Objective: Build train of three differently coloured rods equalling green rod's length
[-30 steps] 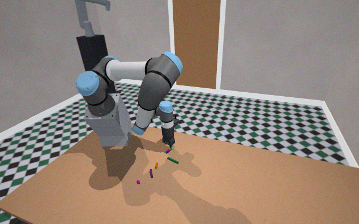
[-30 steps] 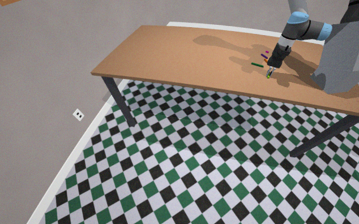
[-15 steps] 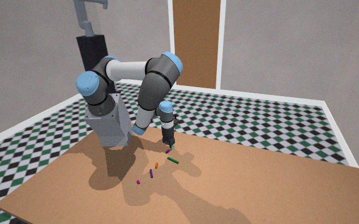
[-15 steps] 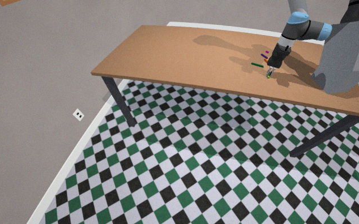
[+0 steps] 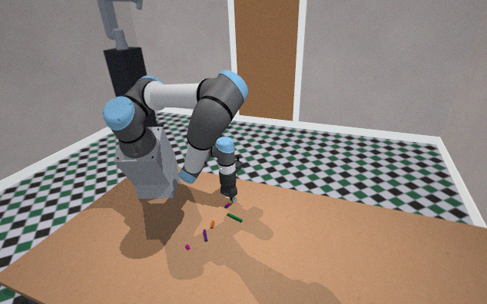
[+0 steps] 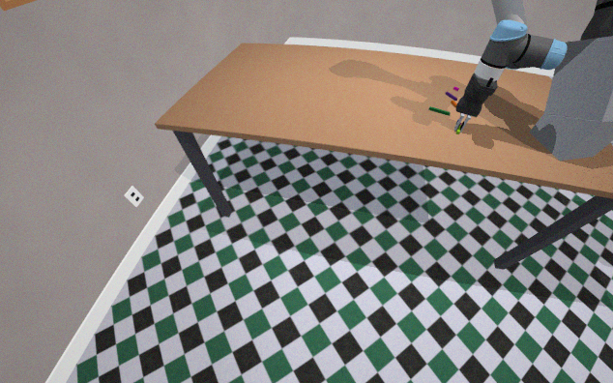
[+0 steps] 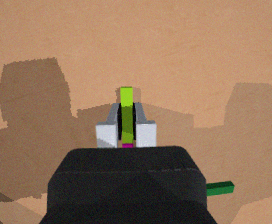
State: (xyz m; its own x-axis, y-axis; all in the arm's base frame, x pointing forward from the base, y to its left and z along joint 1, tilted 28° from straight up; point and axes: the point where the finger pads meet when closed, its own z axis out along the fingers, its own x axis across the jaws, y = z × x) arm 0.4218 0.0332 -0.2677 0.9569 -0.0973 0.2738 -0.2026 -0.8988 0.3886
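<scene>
My hand is 10 mm above the lime rod. Also, from my hand: blue rod 10 mm behind, 50 mm to the right, 10 mm below; then green rod 60 mm ahead, 100 mm to the right, 10 mm below; then orange rod 10 mm behind, 180 mm to the right, 10 mm below.
</scene>
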